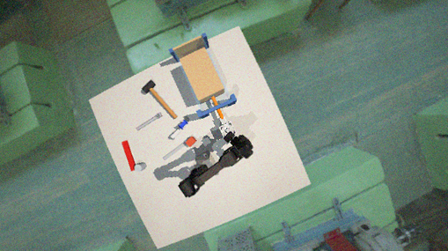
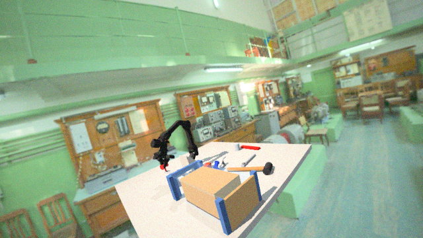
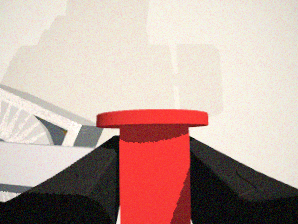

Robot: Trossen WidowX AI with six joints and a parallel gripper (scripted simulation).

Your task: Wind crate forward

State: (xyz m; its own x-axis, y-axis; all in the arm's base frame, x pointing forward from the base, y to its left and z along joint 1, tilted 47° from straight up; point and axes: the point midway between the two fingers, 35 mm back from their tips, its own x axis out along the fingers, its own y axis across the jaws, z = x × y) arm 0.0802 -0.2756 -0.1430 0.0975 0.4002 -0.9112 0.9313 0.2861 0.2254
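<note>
The blue steel frame lies 25 cm ahead of my gripper tip, 4 cm to the left of it and 3 cm below it. The rest, counted from my gripper tip: blue knob: 31 cm to the left, 26 cm ahead, 9 cm below; then red knob: 2 cm to the left, 1 cm behind; then winch: 10 cm below, 7 cm ahead, 4 cm to the left.
</note>
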